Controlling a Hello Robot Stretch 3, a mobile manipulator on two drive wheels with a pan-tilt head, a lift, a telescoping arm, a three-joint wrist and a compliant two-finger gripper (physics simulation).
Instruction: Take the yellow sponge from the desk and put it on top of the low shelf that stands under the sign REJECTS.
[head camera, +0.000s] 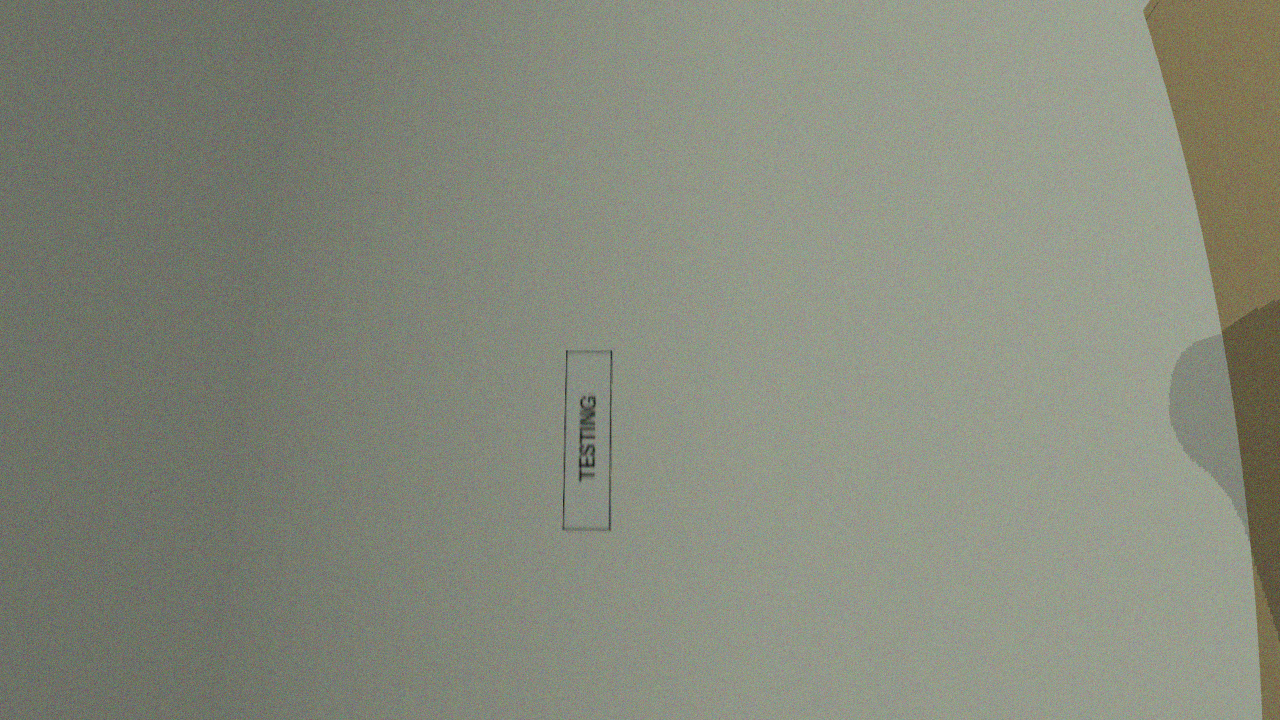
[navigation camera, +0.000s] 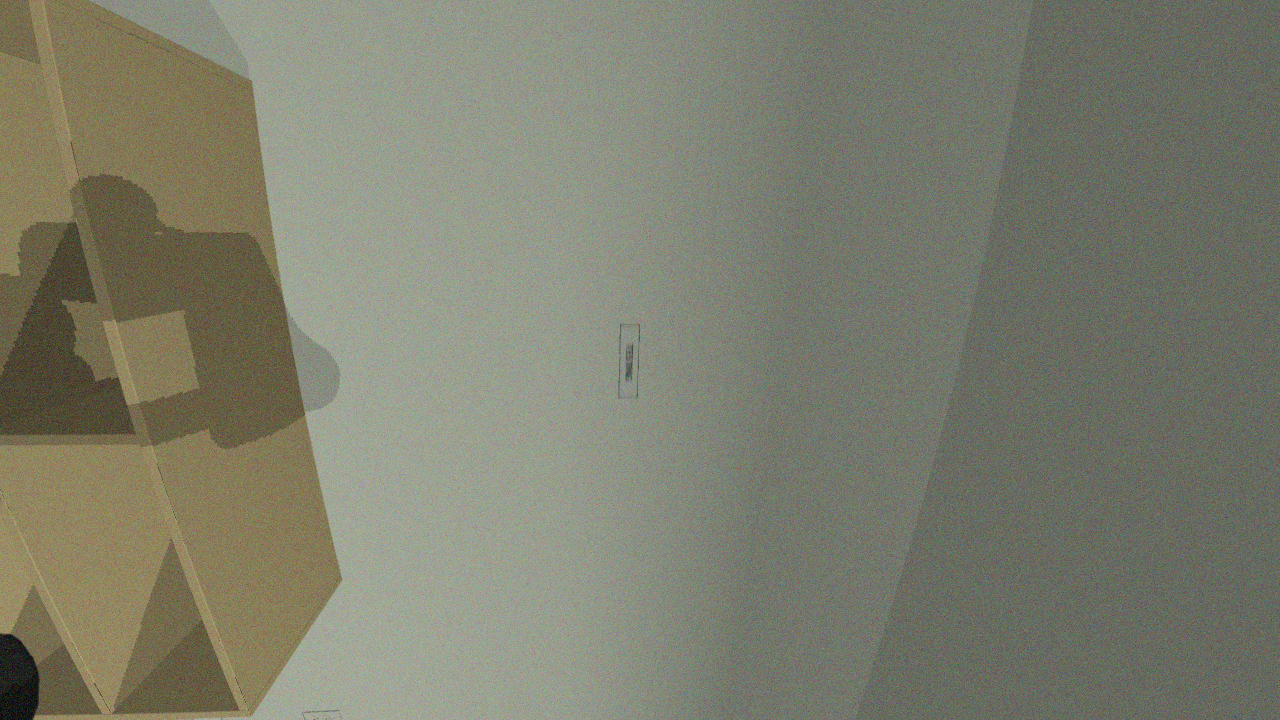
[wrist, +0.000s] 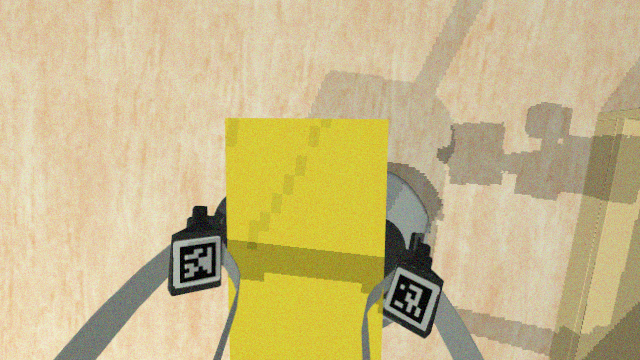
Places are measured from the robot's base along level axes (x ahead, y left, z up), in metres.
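Pixels of known places: gripper, fingertip midpoint: (wrist: 311, 231).
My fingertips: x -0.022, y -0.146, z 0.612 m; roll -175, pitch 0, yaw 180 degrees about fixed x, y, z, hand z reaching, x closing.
Observation:
Behind a point stands the place of what it marks.
The yellow sponge (wrist: 306, 190) @[x -0.017, y -0.175, z 0.663 m] stands out large in the middle of the wrist view, between the two fingers. My gripper (wrist: 311, 231) @[x -0.022, y -0.146, z 0.612 m] is shut on it, with one dark fingertip against each long side. The sponge is over the pale wood-grain desk top (wrist: 100, 125) @[x 0.510, y -0.163, z 0.000 m] and hides part of a round grey-blue object (wrist: 411, 202) @[x -0.209, y -0.117, z 0.160 m] below it. The sign REJECTS cannot be read in any view, and I cannot tell its low shelf. The sign in the head view (head camera: 588, 438) @[x -1.085, y 0.212, z 1.399 m] reads TESTING; it also shows small in the navigation view (navigation camera: 629, 360) @[x -1.085, y 0.206, z 1.401 m].
A light wooden shelf unit (head camera: 1203, 134) @[x -1.004, y 0.580, z 0.610 m] (navigation camera: 179, 152) @[x -0.832, y -0.212, z 0.610 m] stands against the grey wall below the TESTING sign, with robot shadows on it. Part of another sign frame (navigation camera: 322, 714) @[x -1.136, y 1.422, z 0.404 m] shows at the navigation view's bottom edge. A yellowish wooden edge (wrist: 595, 225) @[x -0.670, y -0.118, z 0.057 m] runs along the wrist view's right.

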